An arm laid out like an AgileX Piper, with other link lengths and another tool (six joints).
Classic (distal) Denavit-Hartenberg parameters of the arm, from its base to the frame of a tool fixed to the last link. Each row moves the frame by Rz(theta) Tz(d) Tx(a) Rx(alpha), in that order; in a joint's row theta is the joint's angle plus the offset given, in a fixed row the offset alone. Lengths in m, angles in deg.
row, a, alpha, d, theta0
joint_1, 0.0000, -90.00, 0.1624, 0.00
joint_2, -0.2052, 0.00, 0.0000, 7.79
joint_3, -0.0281, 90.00, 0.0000, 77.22
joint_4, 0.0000, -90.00, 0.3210, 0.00
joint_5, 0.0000, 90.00, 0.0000, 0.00
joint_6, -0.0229, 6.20, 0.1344, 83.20
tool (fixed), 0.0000, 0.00, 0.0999, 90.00
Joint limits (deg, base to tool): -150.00..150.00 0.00..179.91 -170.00..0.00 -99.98..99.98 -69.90..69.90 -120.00..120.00
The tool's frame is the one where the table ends.
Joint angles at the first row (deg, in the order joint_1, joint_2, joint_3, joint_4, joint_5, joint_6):
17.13, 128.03, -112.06, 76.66, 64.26, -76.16
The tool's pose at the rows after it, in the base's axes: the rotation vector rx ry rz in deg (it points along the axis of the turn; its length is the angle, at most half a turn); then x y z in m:
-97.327 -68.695 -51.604 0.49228 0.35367 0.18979
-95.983 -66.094 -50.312 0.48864 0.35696 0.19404
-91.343 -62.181 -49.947 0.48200 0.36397 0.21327
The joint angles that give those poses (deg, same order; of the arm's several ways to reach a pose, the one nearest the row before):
17.13, 128.12, -112.05, 77.00, 64.21, -73.88
17.13, 128.39, -112.05, 79.11, 65.26, -72.75
17.13, 128.52, -112.17, 84.53, 67.57, -72.62

